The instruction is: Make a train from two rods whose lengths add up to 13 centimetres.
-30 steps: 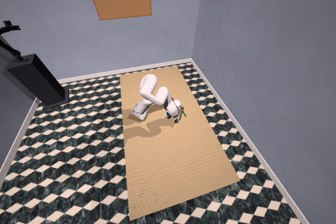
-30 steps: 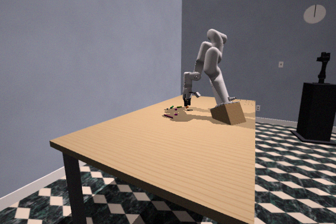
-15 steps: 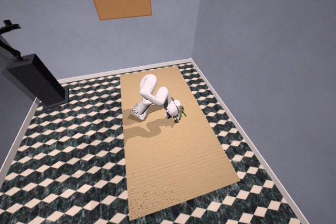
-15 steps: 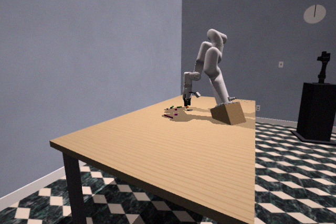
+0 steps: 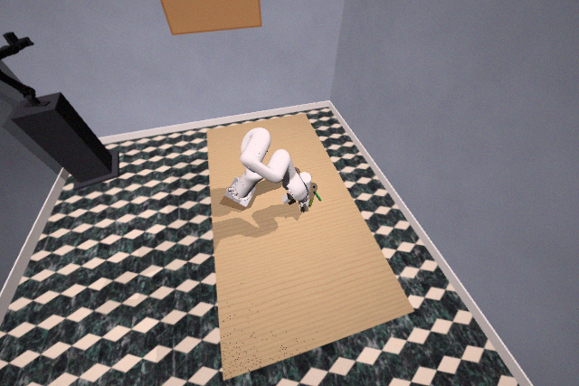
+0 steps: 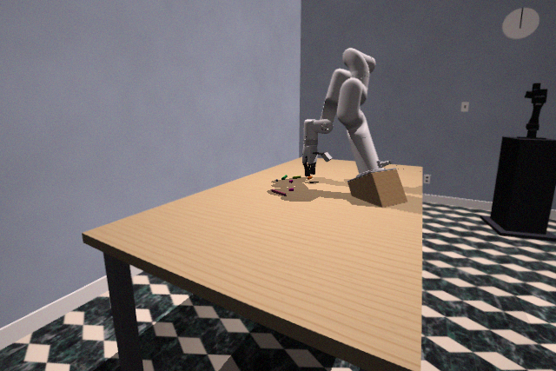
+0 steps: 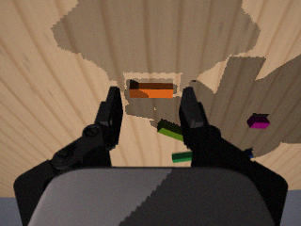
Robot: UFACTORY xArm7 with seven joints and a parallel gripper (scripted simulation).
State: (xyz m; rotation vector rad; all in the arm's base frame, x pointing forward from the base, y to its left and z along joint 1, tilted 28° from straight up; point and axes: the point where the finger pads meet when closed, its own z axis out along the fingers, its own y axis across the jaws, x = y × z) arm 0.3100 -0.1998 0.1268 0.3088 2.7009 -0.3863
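My gripper is now 30 mm above the orange rod. From my hand the other things lie so: blue rod (160 mm ahead, 110 mm to the left, 30 mm below); then green rod (140 mm ahead, 40 mm to the left, 30 mm below); then lime rod (70 mm ahead, 10 mm to the left, 30 mm below).
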